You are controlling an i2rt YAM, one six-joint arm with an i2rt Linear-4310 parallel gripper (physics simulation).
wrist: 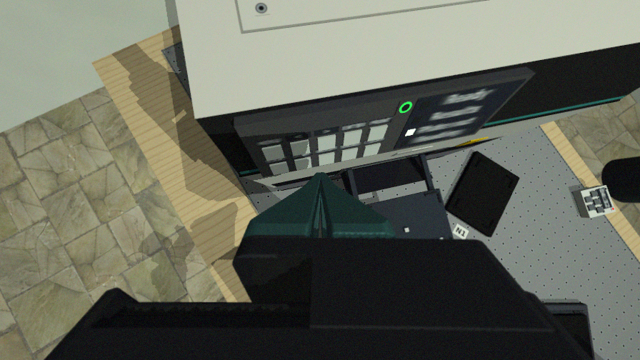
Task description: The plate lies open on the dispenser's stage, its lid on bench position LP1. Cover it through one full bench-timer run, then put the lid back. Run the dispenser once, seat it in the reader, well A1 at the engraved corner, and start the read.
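A large off-white instrument (350, 60), seemingly the reader, fills the top of the view. Its sloped front has pale keys (326, 143), a lit green ring (405, 107) and a dark screen (455, 112) with blurred text and a white square. A dark tray (417, 212) stands out from below the front, partly hidden by the gripper. My gripper (320, 179) is shut and empty, its green fingertips together in front of the lower edge of the keys. The plate and its lid cannot be made out.
A black rectangular nest (482, 194) lies right of the tray, beside an N1 label (460, 231). A small keyed box (596, 201), perhaps the bench timer, is at the right edge near a black rounded object (625, 180). Another dark fixture (572, 325) shows at lower right.
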